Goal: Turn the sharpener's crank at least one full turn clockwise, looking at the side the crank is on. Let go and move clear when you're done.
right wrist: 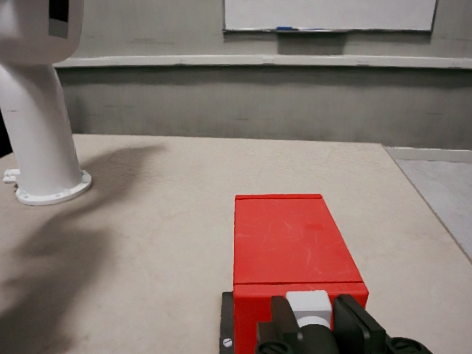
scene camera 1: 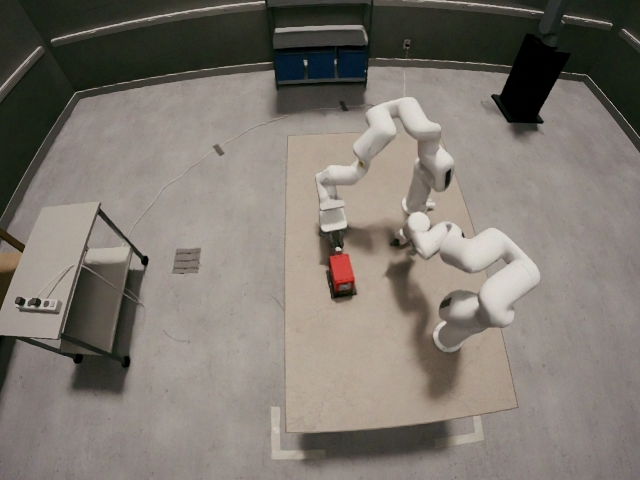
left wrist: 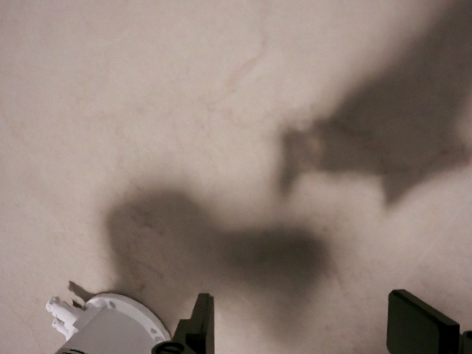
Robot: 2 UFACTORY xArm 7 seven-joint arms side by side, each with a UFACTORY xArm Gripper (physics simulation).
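Frame: origin at the left arm's base, x ahead, y left, z up, level; metres.
Seen in the pictures: left gripper, fingertip midpoint: [left wrist: 301,322]; right gripper, fingertip midpoint: [right wrist: 309,326] [scene camera 1: 337,249]; left arm's base, link origin: [right wrist: 56,188] [scene camera 1: 448,336]; right arm's base, link origin: [scene camera 1: 414,205] [left wrist: 126,335].
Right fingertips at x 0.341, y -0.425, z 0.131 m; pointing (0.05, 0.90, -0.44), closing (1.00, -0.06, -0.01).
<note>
Pixels of each thing's top centre, then the offset from my right fingertips to it. "spot": a spot on its surface instead. Level surfaces: height alone.
- red sharpener, surface spot: [right wrist: 292,240] [scene camera 1: 341,265] spot: 0.007 m ahead, 0.070 m left, 0.003 m down
- black handle, surface spot: [right wrist: 317,337] spot: 0.001 m back, 0.014 m right, 0.010 m up
- tan table top, surface height: 0.131 m down
The red sharpener [scene camera 1: 341,271] [right wrist: 292,240] stands upright on the tan table top, on a black base. Its crank is on the face toward my right gripper; the crank's light grey arm [scene camera 1: 338,250] [right wrist: 308,299] has its end up near the top edge of that face, and a black handle [right wrist: 317,337] sticks out from it. My right gripper [scene camera 1: 337,244] [right wrist: 309,326] is shut on this handle, one finger on each side. The lower part of the crank is hidden. My left gripper [scene camera 1: 397,241] [left wrist: 301,322] is open and empty above the table, away from the sharpener.
The tan table top [scene camera 1: 330,372] carries both arm bases [scene camera 1: 447,338] [scene camera 1: 415,205]. The left arm reaches over the table to the right of the sharpener in the scene view. A grey cart [scene camera 1: 43,258] stands far left, and a shelf unit [scene camera 1: 320,37] stands at the back.
</note>
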